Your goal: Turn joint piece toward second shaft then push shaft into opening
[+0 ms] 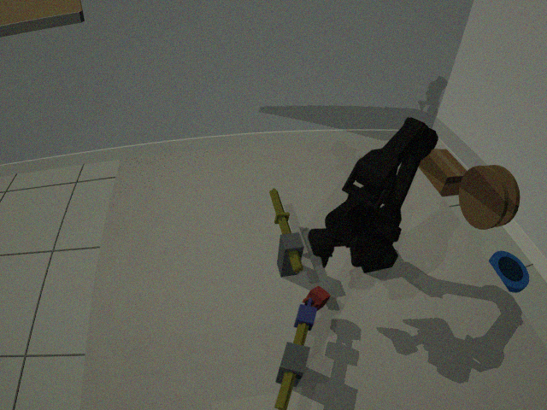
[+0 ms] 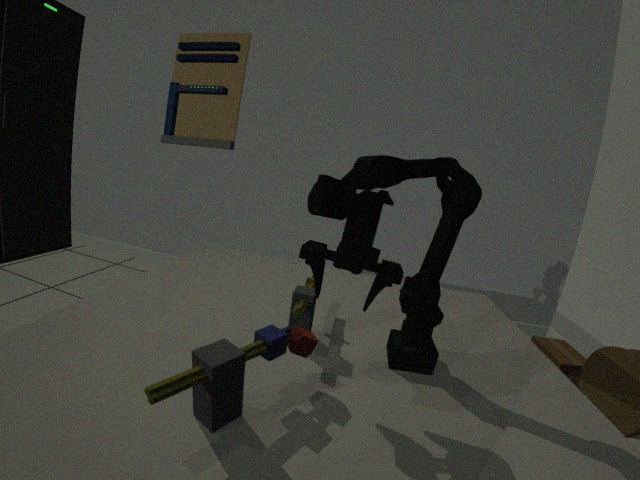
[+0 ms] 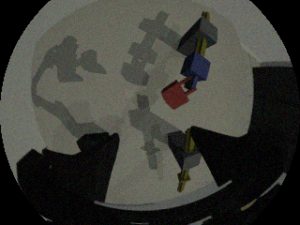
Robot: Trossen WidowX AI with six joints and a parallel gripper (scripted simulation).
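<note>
Right now my gripper tip is 60 mm short of the red joint piece, 40 mm to the right of it and 70 mm above it.
</note>
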